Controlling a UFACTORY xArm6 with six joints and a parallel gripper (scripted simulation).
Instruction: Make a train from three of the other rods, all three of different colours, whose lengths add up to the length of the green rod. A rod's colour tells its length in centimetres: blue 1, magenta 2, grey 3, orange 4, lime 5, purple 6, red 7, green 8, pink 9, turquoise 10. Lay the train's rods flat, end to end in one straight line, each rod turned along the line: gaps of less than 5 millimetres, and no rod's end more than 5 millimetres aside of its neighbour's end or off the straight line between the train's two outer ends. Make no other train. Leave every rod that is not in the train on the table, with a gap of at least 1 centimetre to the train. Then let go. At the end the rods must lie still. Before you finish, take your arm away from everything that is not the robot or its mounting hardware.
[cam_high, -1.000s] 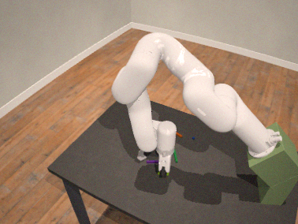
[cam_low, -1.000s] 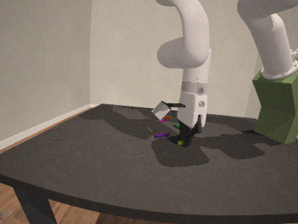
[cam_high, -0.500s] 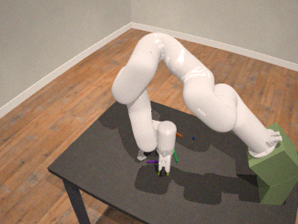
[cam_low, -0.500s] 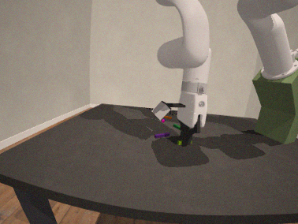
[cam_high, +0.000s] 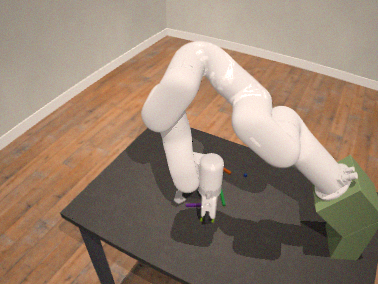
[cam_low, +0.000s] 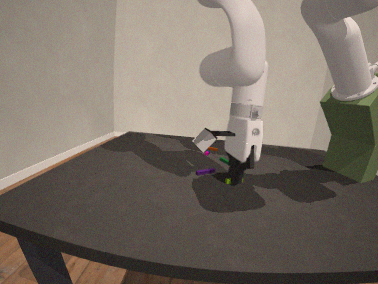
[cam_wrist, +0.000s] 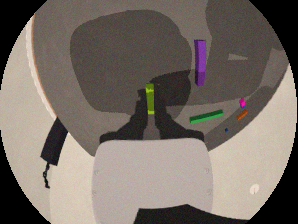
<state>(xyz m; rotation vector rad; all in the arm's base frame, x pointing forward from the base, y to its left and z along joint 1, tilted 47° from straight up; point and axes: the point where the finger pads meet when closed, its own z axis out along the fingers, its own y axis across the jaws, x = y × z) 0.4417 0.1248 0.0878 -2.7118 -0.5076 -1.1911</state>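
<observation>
Right now the magenta rod is 19 cm to the right of my hand, 10 cm ahead of it and 2 cm below it. Round my hand: purple rod (8 cm ahead, 3 cm to the right, 2 cm below); green rod (13 cm to the right, 2 cm below, 2 cm ahead); lime rod (2 cm below).
</observation>
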